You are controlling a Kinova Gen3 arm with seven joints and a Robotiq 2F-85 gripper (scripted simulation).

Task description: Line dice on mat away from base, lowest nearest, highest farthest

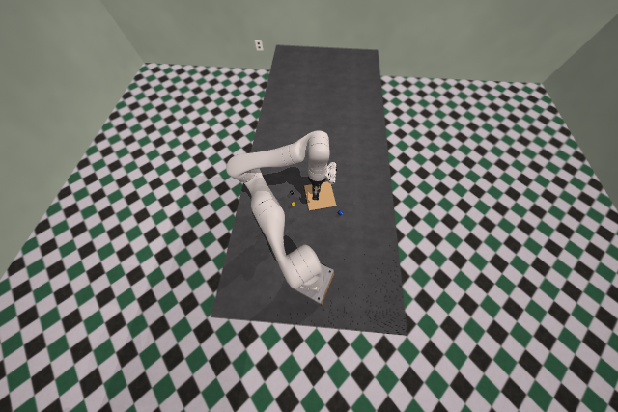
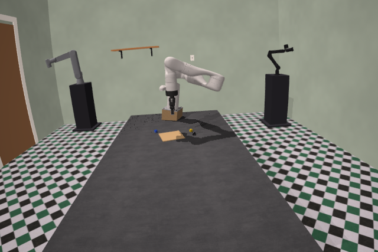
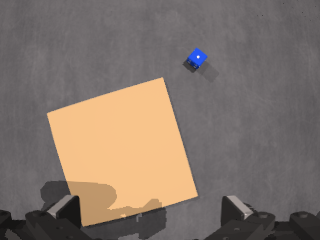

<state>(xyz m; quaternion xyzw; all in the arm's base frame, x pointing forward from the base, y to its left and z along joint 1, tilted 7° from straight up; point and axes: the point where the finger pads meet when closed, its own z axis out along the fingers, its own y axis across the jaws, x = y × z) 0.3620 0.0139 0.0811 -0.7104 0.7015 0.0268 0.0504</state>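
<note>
The blue die is 50 mm behind my hand, 130 mm to the right of it and 140 mm below it. The rest, counted from my hand: black die: 30 mm ahead, 130 mm to the left, 140 mm below; then yellow die: 30 mm behind, 110 mm to the left, 140 mm below; then tan mat: 30 mm ahead, 20 mm to the right, 150 mm below.
</note>
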